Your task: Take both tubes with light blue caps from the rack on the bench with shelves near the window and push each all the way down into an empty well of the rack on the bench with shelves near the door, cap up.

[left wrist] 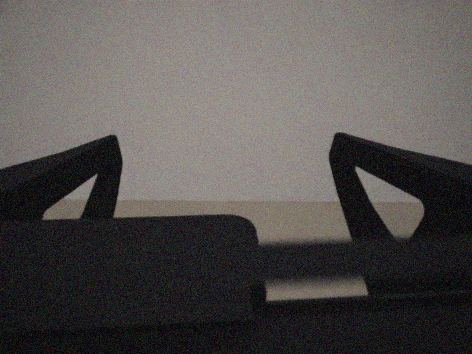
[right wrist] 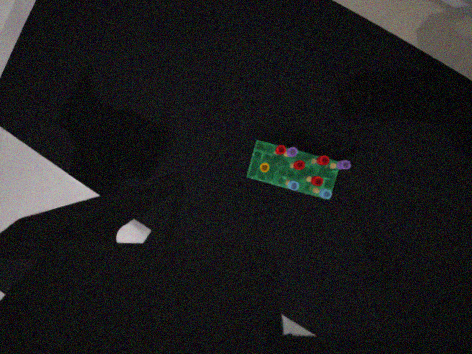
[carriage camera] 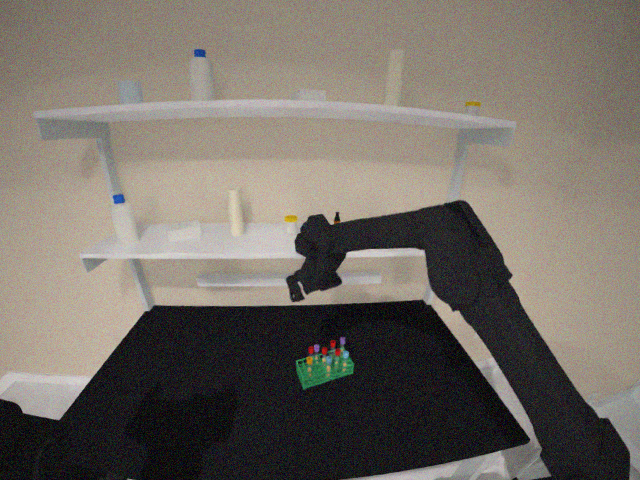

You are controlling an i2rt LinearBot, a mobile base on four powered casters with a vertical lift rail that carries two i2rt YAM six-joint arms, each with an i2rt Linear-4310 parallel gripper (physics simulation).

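Places are measured from the left arm's base along level axes (x up, y back, z right), in centimetres.
Pixels of known places: left gripper, fingertip midpoint: (left wrist: 228, 146); right gripper, fingertip midpoint: (right wrist: 257, 179) (carriage camera: 306, 294).
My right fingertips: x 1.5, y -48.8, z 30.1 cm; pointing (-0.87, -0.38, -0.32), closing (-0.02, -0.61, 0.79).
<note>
Behind a point stands the place of what it marks.
A green rack (carriage camera: 306, 382) {x -37.8, y -48.5, z 30.2 cm} (right wrist: 255, 162) {x -38.1, y -50.1, z 28.8 cm} stands on the dark bench top, holding upright tubes with red, purple, orange and light blue caps. One light blue cap (carriage camera: 329, 360) {x -27.2, y -50.0, z 38.0 cm} (right wrist: 293, 185) {x -26.9, y -50.8, z 37.8 cm} is in the front row, and the other light blue cap (carriage camera: 345, 354) {x -27.2, y -52.7, z 43.8 cm} (right wrist: 326, 193) {x -26.9, y -53.5, z 43.9 cm} is at its right end. My right gripper (carriage camera: 316, 290) {x 1.5, y -48.8, z 30.1 cm} is open and empty, above and behind the rack in the carriage view; its fingers blend into the dark bench in the right wrist view. My left gripper (left wrist: 228, 146) {x 44.1, y -1.7, z -0.2 cm} is open and empty, facing a plain wall. The other rack does not show.
A lower shelf (carriage camera: 155, 254) {x 6.5, y -59.9, z -21.7 cm} and an upper shelf (carriage camera: 258, 109) {x 50.6, y -69.2, z 14.3 cm} are behind the bench (carriage camera: 258, 413) {x -38.9, y -36.7, z 15.0 cm}. Bottles (carriage camera: 124, 224) {x 14.7, y -66.1, z -36.4 cm} (carriage camera: 201, 77) {x 61.4, y -75.6, z -5.4 cm}, jars (carriage camera: 291, 224) {x 10.6, y -81.6, z 22.3 cm} and boxes (carriage camera: 184, 231) {x 9.6, y -73.5, z -17.7 cm} stand on them. My right arm (carriage camera: 465, 268) {x 29.7, y -15.2, z 49.6 cm} reaches across the right side.
</note>
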